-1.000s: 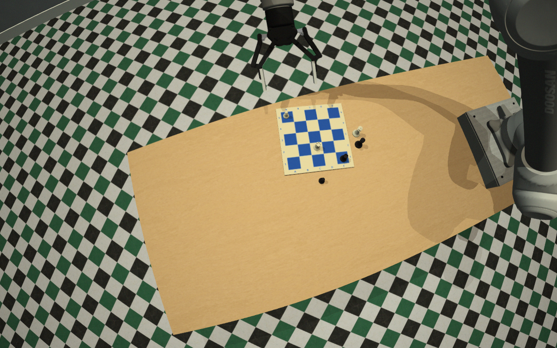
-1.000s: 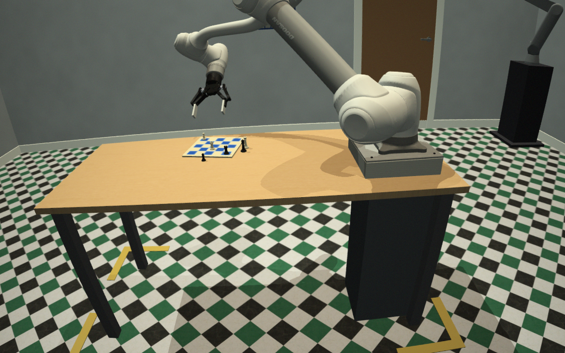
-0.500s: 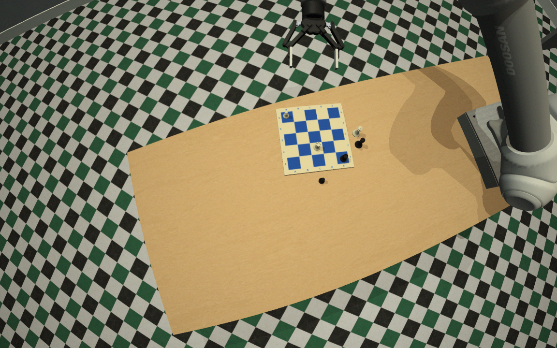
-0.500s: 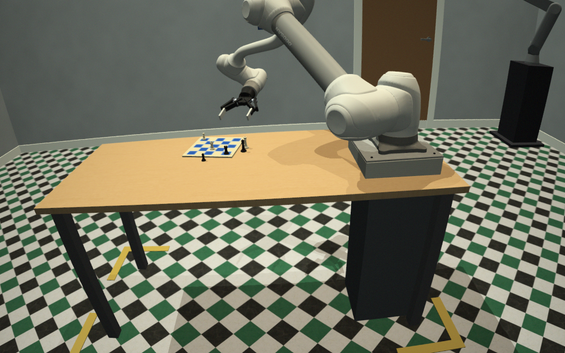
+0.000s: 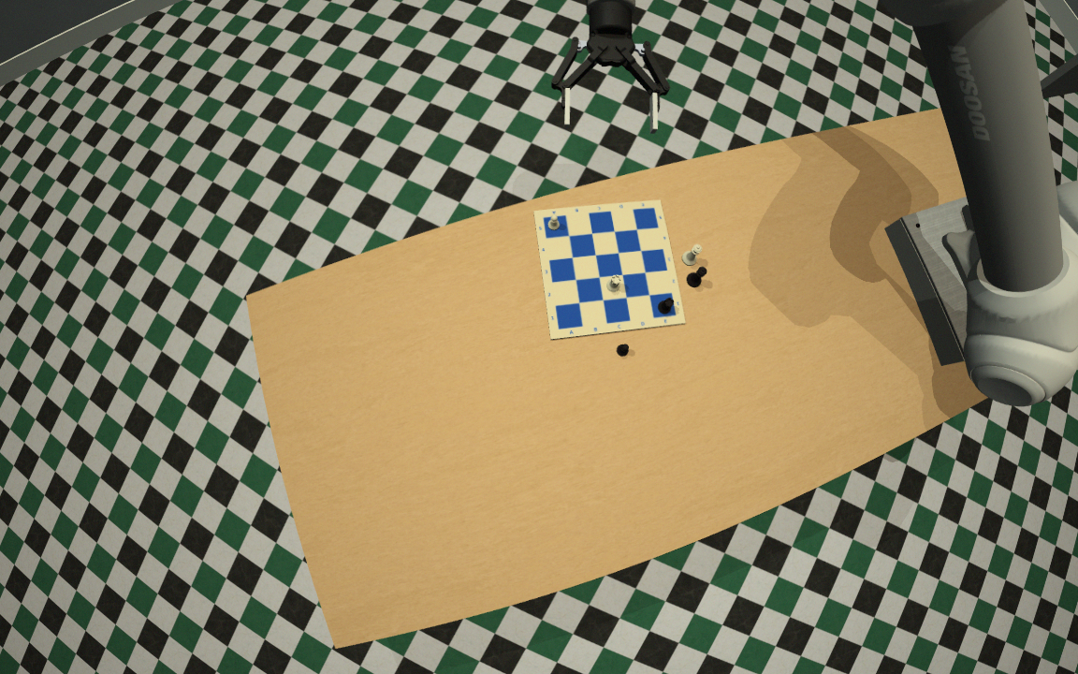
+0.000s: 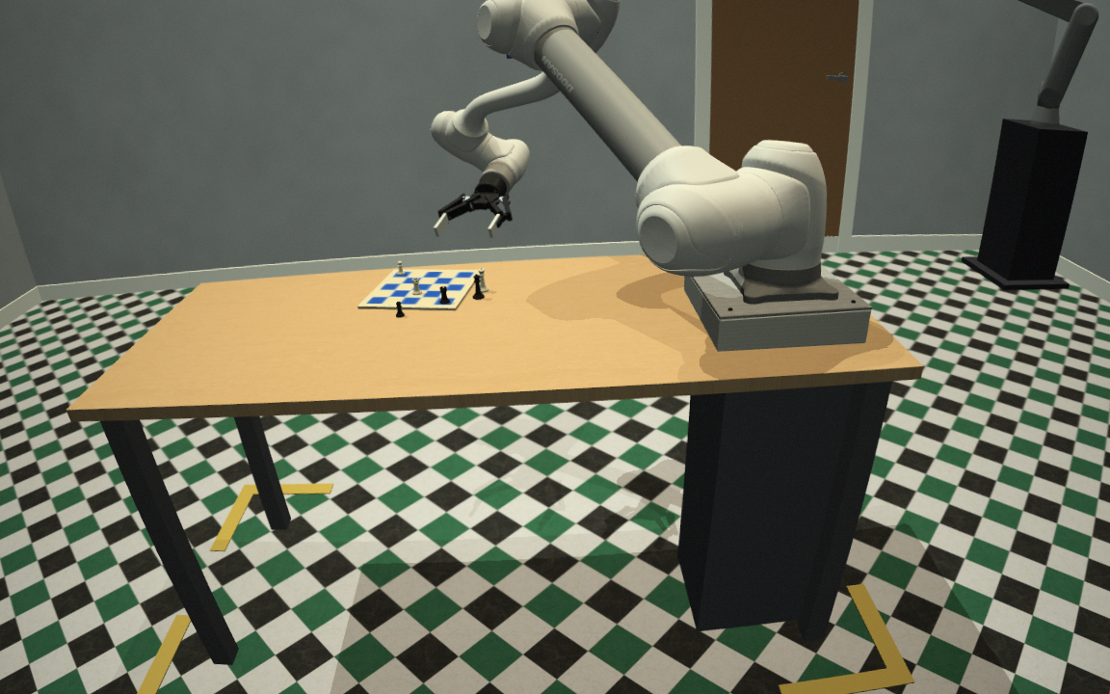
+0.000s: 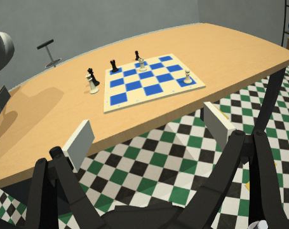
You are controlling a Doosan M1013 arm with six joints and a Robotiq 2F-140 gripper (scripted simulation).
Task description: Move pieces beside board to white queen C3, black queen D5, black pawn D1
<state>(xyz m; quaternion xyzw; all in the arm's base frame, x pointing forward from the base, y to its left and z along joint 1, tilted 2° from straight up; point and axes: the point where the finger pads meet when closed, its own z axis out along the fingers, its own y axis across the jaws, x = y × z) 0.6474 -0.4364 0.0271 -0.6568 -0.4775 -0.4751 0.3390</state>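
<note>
Right now my hand is 60 mm past the white queen, 250 mm to the right of it and 40 mm above it. Round my hand: cream board 70 mm ahead, 230 mm to the left, 60 mm below; black queen 60 mm behind, 290 mm to the left, 40 mm below; black pawn 100 mm ahead, 360 mm to the left, 50 mm below.
</note>
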